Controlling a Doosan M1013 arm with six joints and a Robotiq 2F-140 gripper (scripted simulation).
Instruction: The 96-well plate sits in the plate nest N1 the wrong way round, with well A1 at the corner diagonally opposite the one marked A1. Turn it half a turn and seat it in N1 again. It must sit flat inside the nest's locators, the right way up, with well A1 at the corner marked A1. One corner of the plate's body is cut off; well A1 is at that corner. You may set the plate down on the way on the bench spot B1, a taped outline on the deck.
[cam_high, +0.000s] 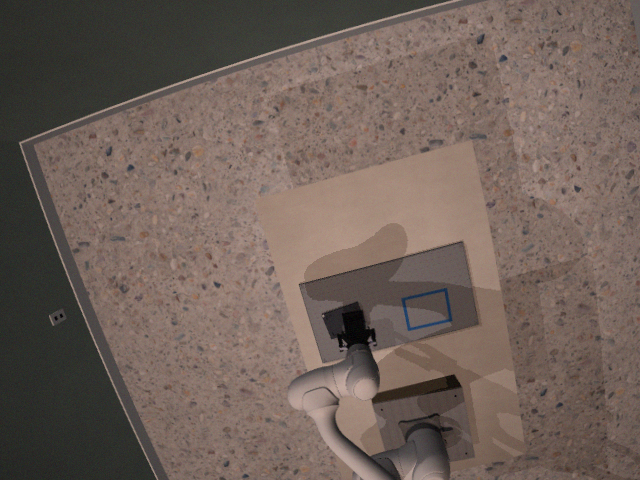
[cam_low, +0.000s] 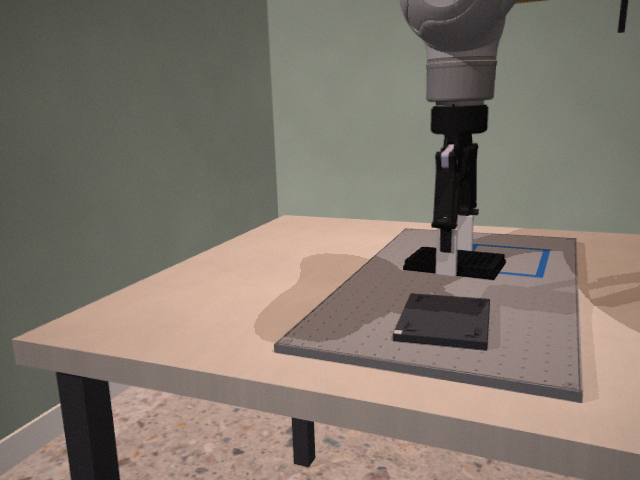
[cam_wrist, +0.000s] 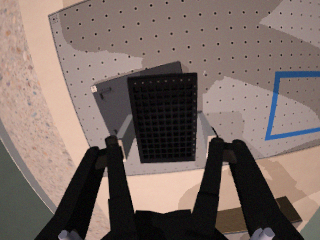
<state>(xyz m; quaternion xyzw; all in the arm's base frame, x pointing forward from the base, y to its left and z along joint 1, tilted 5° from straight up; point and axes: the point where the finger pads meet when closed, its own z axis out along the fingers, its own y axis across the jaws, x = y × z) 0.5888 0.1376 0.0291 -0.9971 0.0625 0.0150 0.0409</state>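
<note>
The plate nest N1 is 10 mm ahead of my hand, 40 mm to the left of it and 90 mm below it. The rest, counted from my hand: small white A1 mark (60 mm ahead, 120 mm to the left, 90 mm below); then black 96-well plate (20 mm below).
</note>
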